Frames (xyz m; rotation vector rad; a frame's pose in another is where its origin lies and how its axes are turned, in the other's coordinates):
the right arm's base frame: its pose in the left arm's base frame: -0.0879 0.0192 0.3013 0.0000 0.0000 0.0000
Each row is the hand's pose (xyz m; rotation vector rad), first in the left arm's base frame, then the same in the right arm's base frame.
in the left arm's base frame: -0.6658 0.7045 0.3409 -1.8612 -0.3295 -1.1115
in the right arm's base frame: -0.5779 0.6853 0.0396 -1.8612 -0.3295 -1.1115
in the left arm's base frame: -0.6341 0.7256 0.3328 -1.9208 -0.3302 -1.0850
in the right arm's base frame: -0.5462 0.7064 0.0315 -1.9208 -0.3302 -1.0850
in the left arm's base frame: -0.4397 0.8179 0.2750 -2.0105 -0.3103 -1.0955
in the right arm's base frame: -0.3518 0.7987 -0.0263 -2.0105 -0.3103 -1.0955
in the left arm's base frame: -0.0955 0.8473 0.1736 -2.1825 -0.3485 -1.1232
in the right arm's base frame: -0.0076 0.8281 -0.1277 -2.1825 -0.3485 -1.1232
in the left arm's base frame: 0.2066 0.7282 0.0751 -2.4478 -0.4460 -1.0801
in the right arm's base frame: 0.2945 0.7090 -0.2262 -2.4478 -0.4460 -1.0801
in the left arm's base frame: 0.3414 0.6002 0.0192 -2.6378 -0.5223 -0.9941
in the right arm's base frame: 0.4293 0.5810 -0.2821 -2.6378 -0.5223 -0.9941
